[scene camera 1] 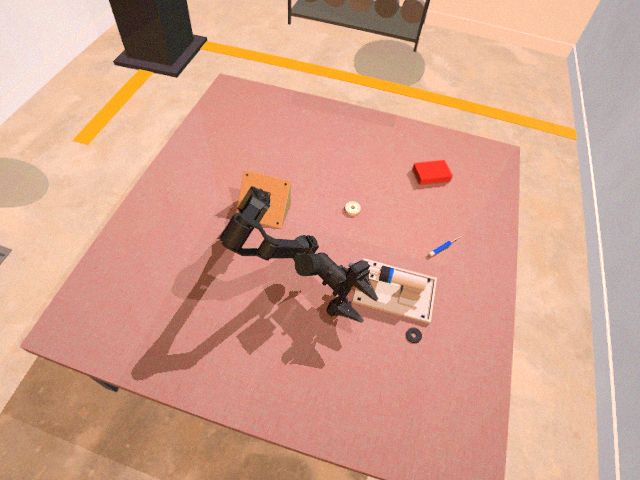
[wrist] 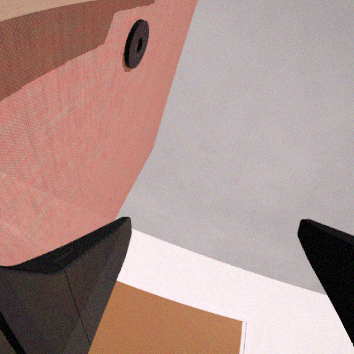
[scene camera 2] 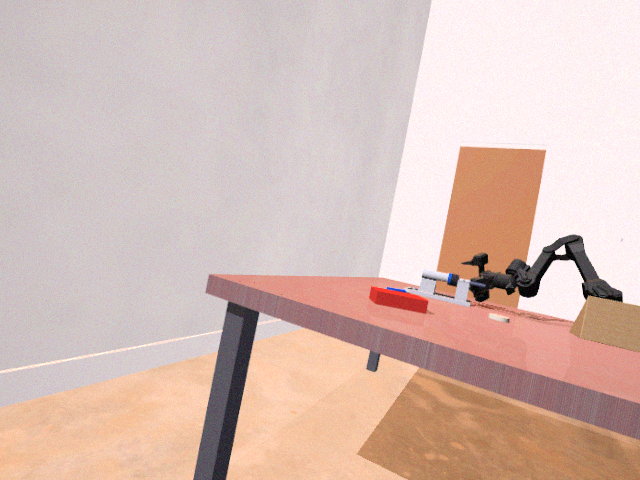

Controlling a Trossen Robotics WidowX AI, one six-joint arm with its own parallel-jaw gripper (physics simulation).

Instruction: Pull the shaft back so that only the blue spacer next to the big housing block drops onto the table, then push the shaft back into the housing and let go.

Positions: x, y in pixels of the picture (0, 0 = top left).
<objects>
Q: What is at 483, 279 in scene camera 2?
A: My gripper.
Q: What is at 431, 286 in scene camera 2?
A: A shaft fixture.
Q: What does the red block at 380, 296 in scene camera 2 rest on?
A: The table.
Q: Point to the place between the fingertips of my gripper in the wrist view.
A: At 215, 226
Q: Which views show my gripper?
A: Scene camera 1, the wrist view and scene camera 2: all of them.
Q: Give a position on a shaft fixture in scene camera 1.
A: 411, 295
</objects>
